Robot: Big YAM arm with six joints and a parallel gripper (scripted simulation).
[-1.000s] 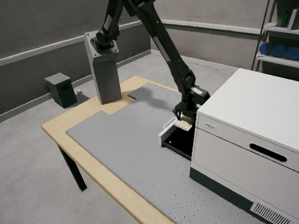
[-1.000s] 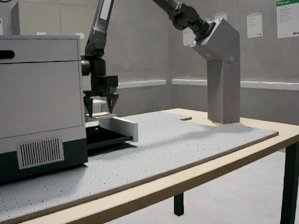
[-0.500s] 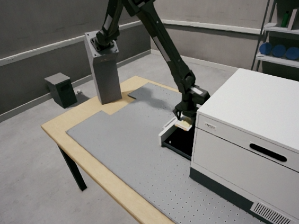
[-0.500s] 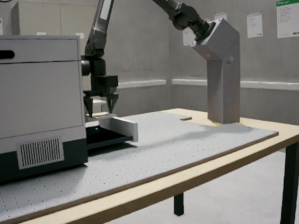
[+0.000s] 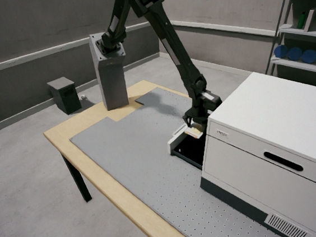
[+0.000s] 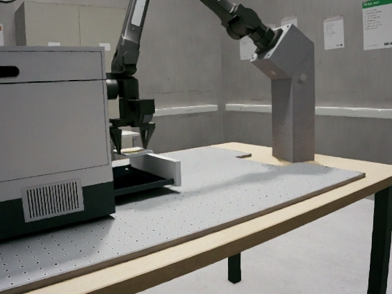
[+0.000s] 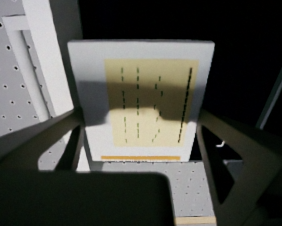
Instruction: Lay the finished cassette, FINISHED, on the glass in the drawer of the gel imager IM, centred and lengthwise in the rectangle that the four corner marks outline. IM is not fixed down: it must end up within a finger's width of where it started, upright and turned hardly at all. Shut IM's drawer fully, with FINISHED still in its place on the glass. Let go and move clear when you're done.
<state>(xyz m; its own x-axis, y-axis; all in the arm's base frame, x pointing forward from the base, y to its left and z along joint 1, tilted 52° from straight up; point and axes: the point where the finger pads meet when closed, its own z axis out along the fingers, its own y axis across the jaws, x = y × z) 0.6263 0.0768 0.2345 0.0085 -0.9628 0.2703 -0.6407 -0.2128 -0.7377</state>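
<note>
My gripper is now 7 cm above the drawer and 5 cm short of it. The rest, counted from my hand: cassette 1 cm to the right, 1 cm below.
</note>
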